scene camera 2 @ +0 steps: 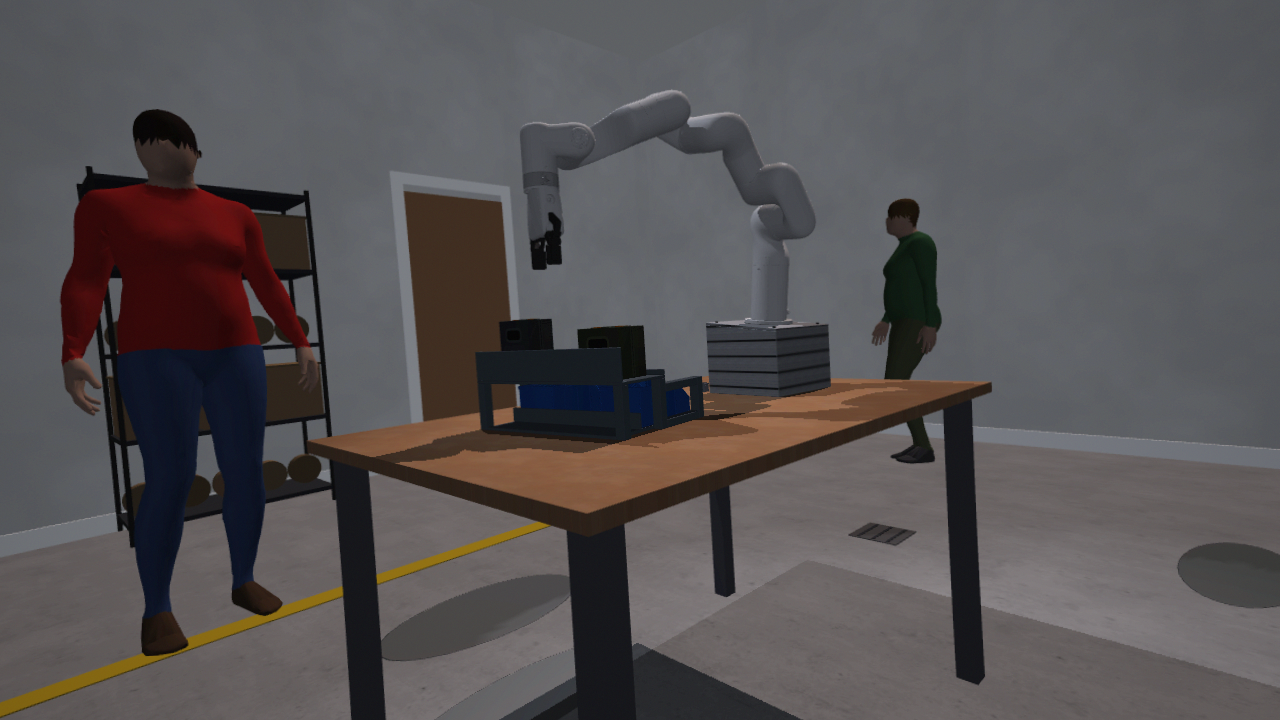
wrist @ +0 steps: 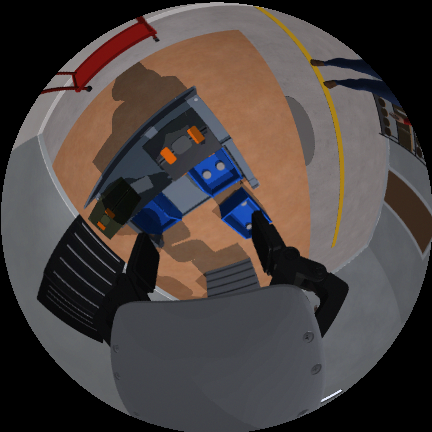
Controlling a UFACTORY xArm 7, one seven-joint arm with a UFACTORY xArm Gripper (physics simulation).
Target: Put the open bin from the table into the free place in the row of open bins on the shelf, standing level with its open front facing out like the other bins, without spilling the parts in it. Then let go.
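Frame: origin at the arm's base, x ahead, y left, z up, level; millimetres.
Seen in the pictures: gripper, between the fingertips: [scene camera 2: 546, 267] [wrist: 199, 235]; arm's base, origin of its link: [scene camera 2: 768, 323].
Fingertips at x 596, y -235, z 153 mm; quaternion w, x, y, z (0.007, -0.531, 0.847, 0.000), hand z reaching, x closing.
Observation:
Offsets run from my fingertips to a thing's top centre. "*": to the spot under its first point. Level surfaces: height alone.
The open blue bin {* 330 mm down, 249 mm back, 18 mm left} [wrist: 239, 214] stands upright on the table {333 mm down} [scene camera 2: 572, 465] [wrist: 270, 165], with light round parts in it. The grey shelf [scene camera 2: 547, 365] [wrist: 207, 115] holds a blue bin {* 324 mm down, 78 mm back, 5 mm left} [wrist: 214, 175] near one end and another blue bin {* 324 mm down, 67 mm back, 251 mm left} [wrist: 154, 216] near the other. The free place lies between them as a bare grey stretch. My gripper [scene camera 2: 546, 263] [wrist: 199, 235] is open and empty, high above the table. In the wrist view one finger overlaps the edge of the table bin, which is apart from it. Which blue surface is that bin in the scene view, I cannot tell.
A dark case {109 mm down, 60 mm ahead, 15 mm right} [scene camera 2: 526, 334] [wrist: 182, 144] and a green case {136 mm down, 65 mm ahead, 216 mm left} [scene camera 2: 626, 344] [wrist: 115, 207] with orange latches stand on top of the shelf. The slatted base block [scene camera 2: 760, 360] [wrist: 232, 279] stands at the table's far end. A person in red [scene camera 2: 183, 268] and one in green [scene camera 2: 913, 277] stand beyond the table.

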